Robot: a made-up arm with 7 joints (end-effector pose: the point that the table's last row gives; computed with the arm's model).
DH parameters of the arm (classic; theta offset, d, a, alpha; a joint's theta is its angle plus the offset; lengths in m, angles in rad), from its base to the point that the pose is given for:
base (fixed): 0 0.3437 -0.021 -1.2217
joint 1: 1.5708 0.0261 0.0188 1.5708
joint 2: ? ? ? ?
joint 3: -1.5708 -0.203 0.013 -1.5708
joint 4: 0 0.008 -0.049 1.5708
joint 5: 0 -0.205 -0.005 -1.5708
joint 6: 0 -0.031 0 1.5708
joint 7: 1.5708 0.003 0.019 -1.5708
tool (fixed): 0 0.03 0 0
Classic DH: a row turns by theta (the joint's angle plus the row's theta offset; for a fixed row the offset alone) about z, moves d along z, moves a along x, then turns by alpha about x.
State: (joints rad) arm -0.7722 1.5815 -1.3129 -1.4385 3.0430 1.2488 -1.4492
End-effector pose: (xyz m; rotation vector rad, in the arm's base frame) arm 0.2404 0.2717 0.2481 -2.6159 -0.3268 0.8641
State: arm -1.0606 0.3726 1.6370 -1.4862 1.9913 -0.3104 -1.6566
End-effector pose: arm 0.2089 0.2804 0.2603 -0.0404 1.7457 -0.0368
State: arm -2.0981 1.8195 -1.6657 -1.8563 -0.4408 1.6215 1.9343
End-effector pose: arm 0.2405 0.1900 0.4814 0.5738 2.0812 0.9460
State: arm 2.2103 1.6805 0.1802 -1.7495 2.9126 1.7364 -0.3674
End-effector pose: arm -0.1563 0.2838 0.2964 -0.0488 0.1174 -3.0096
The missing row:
joint 2: 1.2217 -0.004 0.001 -1.5708
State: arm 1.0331 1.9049 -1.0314 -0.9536 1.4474 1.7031 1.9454
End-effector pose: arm -0.1308 0.3668 0.2964 2.0323 -1.5017 -0.3500
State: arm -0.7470 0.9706 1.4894 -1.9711 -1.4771 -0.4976 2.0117
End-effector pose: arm 0.0239 0.3541 0.4274 0.6846 1.6372 1.6454
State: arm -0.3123 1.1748 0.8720 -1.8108 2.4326 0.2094 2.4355
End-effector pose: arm 0.0558 0.2534 0.4838 0.5769 -1.1378 -1.8140
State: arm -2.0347 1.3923 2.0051 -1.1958 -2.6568 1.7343 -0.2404
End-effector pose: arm 0.0660 0.3680 0.4252 0.2545 -1.5073 2.6631
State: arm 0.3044 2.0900 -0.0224 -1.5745 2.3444 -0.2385 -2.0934
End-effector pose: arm 0.1912 0.2611 0.4310 -0.9296 -0.9977 -1.1466
